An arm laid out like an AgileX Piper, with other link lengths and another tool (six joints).
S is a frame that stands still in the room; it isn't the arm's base.
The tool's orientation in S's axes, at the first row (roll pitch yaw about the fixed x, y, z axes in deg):
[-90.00 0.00 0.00]
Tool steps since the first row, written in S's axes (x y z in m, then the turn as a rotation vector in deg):
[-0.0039 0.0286 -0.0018 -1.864 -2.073 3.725]
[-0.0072 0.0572 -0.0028 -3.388 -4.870 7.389]
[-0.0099 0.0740 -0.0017 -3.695 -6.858 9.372]
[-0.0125 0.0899 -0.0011 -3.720 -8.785 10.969]
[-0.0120 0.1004 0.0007 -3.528 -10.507 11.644]
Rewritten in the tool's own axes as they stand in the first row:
[-0.0039 0.0018 0.0286 -1.864 -3.725 -2.073]
[-0.0072 0.0028 0.0572 -3.388 -7.389 -4.870]
[-0.0099 0.0017 0.0740 -3.695 -9.372 -6.858]
[-0.0125 0.0011 0.0899 -3.720 -10.969 -8.785]
[-0.0120 -0.0007 0.1004 -3.528 -11.644 -10.507]

